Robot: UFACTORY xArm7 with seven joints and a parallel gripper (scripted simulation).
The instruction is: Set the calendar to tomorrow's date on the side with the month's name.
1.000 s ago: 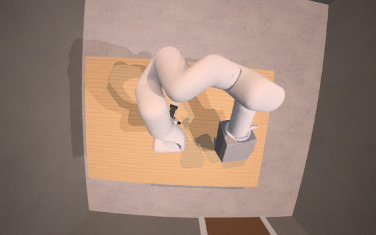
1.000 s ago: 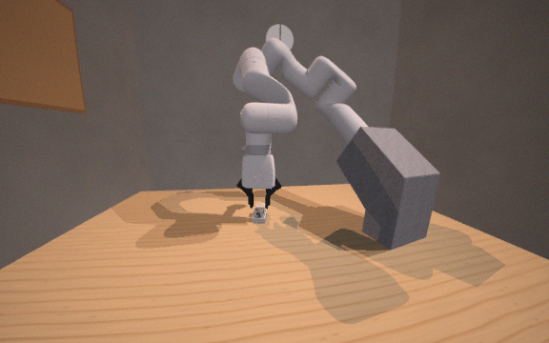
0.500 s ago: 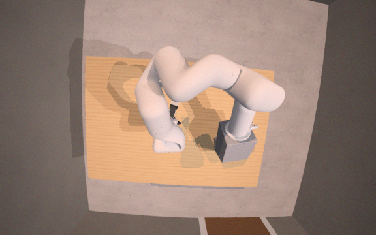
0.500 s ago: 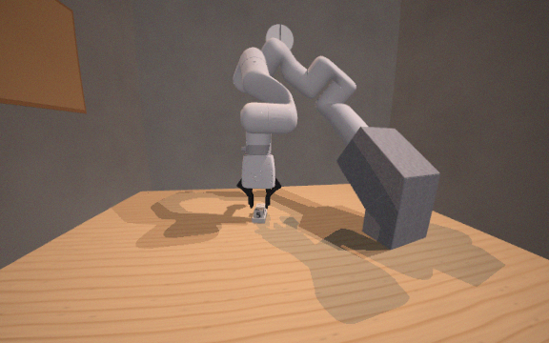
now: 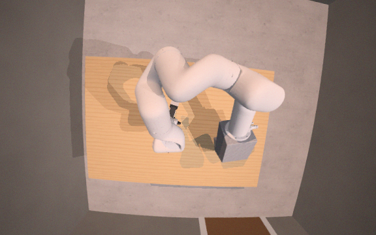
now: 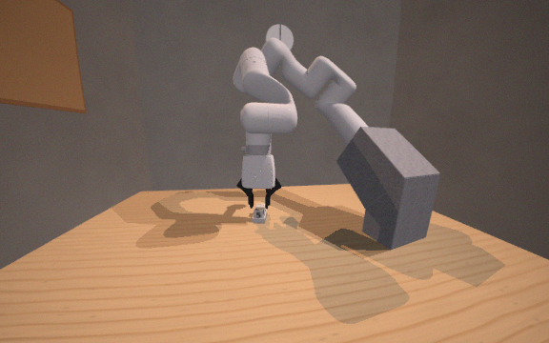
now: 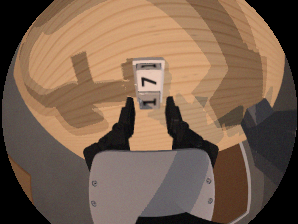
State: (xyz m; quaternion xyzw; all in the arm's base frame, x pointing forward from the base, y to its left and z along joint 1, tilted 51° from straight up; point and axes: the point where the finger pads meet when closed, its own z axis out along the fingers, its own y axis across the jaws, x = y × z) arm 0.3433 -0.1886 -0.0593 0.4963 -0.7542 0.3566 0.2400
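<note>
Right now my hand is 60 mm above the white calendar tray, 10 mm to the left of it and 10 mm past it.
</note>
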